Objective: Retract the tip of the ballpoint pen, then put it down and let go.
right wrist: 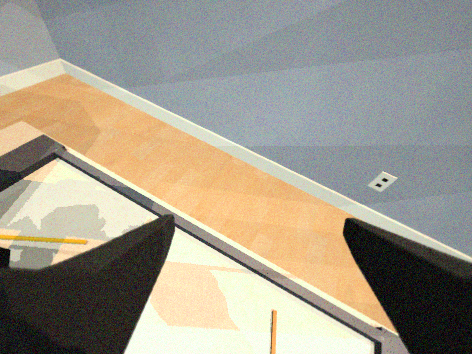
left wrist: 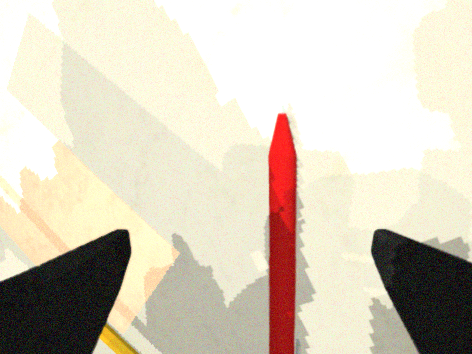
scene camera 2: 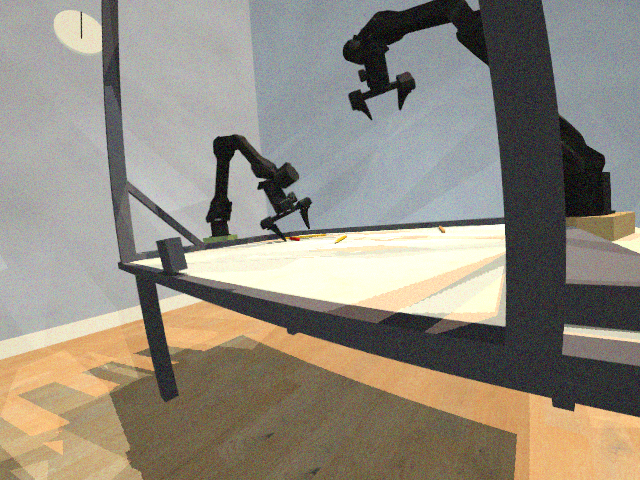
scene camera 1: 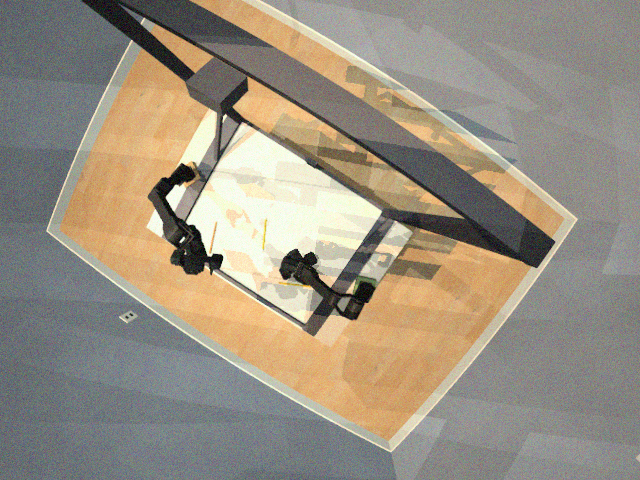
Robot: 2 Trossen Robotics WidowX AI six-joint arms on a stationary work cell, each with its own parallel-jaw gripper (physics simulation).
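Places are measured from the left arm's base along level axes (x up, y left, z back), in centimetres.
Where they show: left gripper, fingertip midpoint: point(left wrist: 252, 241) point(scene camera 2: 297, 235); right gripper, fingertip midpoint: point(right wrist: 258, 224) point(scene camera 2: 385, 114) point(scene camera 1: 199, 273); left arm's base, link origin: point(scene camera 1: 364, 288); right arm's base, link origin: point(scene camera 2: 582, 215) point(scene camera 1: 188, 174).
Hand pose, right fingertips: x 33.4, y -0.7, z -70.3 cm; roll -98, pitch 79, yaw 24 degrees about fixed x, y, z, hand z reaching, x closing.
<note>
Each offset is from my right fingertips to the top centre of the thing. Level surfaces: height alone.
The red ballpoint pen {dx -36.0, dy -2.6, dz +34.6 cm} point(scene camera 2: 294, 238) point(left wrist: 282, 225) lies on the white table {dx -37.2 cm} point(scene camera 1: 289, 178) point(scene camera 2: 310, 273). In the left wrist view its tapered end points up the picture, and its lower end runs out of the bottom edge. The pen does not show in scene camera 1, where the left arm covers that area. My left gripper point(scene camera 2: 297, 234) point(left wrist: 252, 241) is open and low over the table; the pen lies between the lines of its two fingers, a little right of the middle. Nothing is held. My right gripper point(scene camera 2: 385, 114) point(right wrist: 258, 224) is open and empty, high above the table.
One yellow pencil {dx -36.3, dy -14.5, dz +14.5 cm} point(scene camera 1: 265, 235) point(scene camera 2: 340, 239) lies near mid-table. Another yellow pencil {dx -36.5, dy +8.0, dz +36.0 cm} point(scene camera 1: 294, 284) point(left wrist: 117, 340) point(right wrist: 45, 239) lies close to the left arm. An orange pencil {dx -36.5, dy -6.8, dz -12.6 cm} point(scene camera 1: 213, 237) point(scene camera 2: 441, 229) point(right wrist: 273, 332) lies near the right arm. A dark upright point(scene camera 2: 527, 155) stands at the table's edge.
</note>
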